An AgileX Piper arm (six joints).
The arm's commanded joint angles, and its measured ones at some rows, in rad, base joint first. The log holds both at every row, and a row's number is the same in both.
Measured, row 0: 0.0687, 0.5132, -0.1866, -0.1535, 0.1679, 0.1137
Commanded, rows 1 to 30: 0.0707, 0.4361, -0.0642, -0.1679, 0.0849, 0.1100; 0.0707, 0.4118, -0.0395, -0.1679, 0.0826, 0.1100; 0.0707, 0.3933, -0.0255, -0.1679, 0.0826, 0.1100; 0.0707, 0.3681, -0.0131, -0.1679, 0.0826, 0.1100; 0.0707, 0.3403, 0.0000, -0.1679, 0.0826, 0.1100; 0.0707, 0.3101, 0.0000, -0.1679, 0.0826, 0.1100; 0.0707, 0.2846, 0.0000, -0.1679, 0.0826, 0.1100; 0.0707, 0.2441, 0.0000, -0.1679, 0.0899, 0.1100; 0.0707, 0.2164, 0.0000, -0.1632, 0.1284, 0.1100; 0.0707, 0.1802, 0.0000, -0.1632, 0.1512, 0.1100; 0.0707, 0.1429, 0.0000, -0.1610, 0.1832, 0.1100; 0.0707, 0.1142, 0.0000, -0.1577, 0.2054, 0.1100; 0.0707, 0.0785, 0.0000, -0.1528, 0.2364, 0.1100; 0.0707, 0.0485, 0.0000, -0.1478, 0.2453, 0.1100; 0.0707, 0.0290, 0.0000, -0.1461, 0.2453, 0.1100; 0.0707, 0.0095, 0.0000, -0.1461, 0.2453, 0.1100; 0.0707, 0.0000, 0.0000, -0.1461, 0.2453, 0.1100; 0.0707, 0.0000, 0.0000, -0.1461, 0.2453, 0.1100; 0.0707, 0.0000, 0.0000, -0.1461, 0.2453, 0.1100; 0.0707, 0.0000, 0.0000, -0.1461, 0.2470, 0.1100; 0.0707, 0.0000, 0.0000, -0.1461, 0.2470, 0.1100; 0.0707, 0.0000, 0.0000, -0.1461, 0.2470, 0.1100; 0.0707, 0.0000, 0.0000, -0.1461, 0.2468, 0.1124; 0.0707, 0.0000, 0.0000, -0.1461, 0.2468, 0.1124; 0.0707, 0.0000, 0.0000, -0.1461, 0.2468, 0.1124; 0.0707, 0.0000, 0.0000, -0.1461, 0.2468, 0.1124; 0.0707, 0.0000, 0.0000, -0.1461, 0.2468, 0.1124; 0.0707, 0.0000, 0.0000, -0.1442, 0.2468, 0.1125; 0.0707, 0.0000, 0.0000, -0.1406, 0.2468, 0.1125; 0.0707, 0.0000, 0.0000, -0.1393, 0.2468, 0.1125
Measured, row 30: 0.0687, 0.0065, -0.0051, -0.1523, 0.2520, 0.1137
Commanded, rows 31 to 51: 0.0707, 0.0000, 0.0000, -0.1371, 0.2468, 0.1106; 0.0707, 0.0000, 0.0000, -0.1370, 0.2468, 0.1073; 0.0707, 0.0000, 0.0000, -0.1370, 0.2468, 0.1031; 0.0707, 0.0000, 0.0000, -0.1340, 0.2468, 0.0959; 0.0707, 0.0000, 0.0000, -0.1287, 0.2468, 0.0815; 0.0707, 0.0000, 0.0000, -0.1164, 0.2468, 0.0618; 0.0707, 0.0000, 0.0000, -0.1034, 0.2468, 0.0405; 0.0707, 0.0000, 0.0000, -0.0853, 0.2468, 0.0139; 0.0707, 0.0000, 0.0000, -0.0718, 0.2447, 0.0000; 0.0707, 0.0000, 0.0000, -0.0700, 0.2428, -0.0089; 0.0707, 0.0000, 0.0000, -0.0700, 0.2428, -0.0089; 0.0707, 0.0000, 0.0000, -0.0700, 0.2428, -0.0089; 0.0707, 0.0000, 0.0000, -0.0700, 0.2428, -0.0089; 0.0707, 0.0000, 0.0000, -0.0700, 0.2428, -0.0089; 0.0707, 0.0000, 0.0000, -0.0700, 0.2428, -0.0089; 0.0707, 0.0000, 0.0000, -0.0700, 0.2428, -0.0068; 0.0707, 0.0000, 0.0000, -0.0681, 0.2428, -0.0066; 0.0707, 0.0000, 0.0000, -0.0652, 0.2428, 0.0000; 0.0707, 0.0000, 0.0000, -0.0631, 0.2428, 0.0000; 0.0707, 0.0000, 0.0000, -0.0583, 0.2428, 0.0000; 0.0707, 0.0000, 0.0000, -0.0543, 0.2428, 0.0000
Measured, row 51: 0.0687, 0.0065, -0.0051, -0.0710, 0.2520, 0.0000
